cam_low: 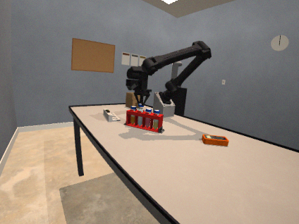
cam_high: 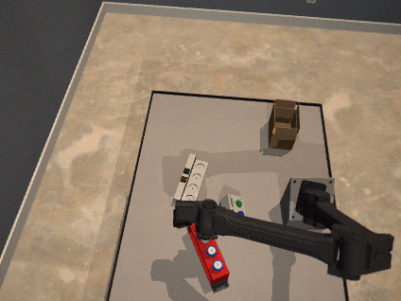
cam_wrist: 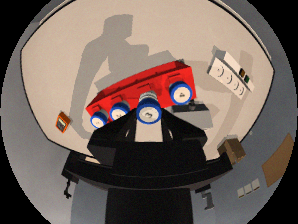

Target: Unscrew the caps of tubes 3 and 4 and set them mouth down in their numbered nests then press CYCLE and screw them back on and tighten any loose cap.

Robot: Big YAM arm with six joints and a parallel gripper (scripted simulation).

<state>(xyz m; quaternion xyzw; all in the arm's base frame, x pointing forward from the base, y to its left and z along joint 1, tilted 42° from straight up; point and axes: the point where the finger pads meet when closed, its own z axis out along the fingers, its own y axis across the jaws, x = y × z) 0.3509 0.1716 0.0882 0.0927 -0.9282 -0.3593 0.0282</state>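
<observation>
The blue tube cap is 4 cm to the right of my hand, 3 cm below it and 3 cm ahead of it. Round my hand: green key (17 cm to the right, 11 cm behind, 8 cm below); key housing (15 cm to the right, 10 cm behind, 9 cm below); blue key (13 cm to the right, 12 cm behind, 8 cm below).
</observation>
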